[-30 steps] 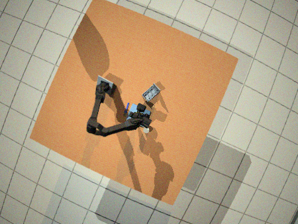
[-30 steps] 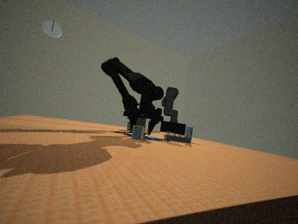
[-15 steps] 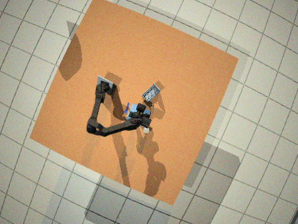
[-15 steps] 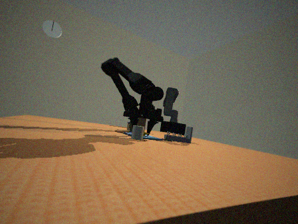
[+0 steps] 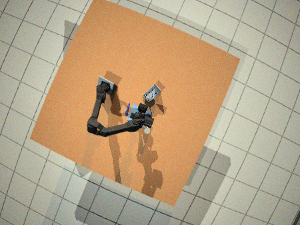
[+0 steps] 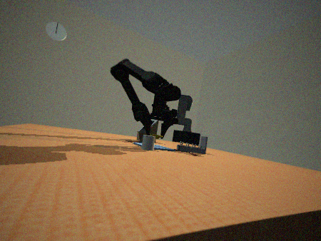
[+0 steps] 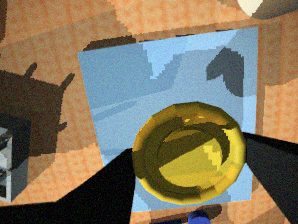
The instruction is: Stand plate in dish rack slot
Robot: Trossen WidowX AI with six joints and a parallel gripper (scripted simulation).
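My gripper tip is 40 mm above the light blue mat and 10 mm past it. The rest, counted from my gripper tip: white cup (90 mm ahead, 80 mm to the right, 20 mm below); then blue spoon (110 mm behind, 40 mm below, 20 mm to the left); then yellow plate (10 mm above).
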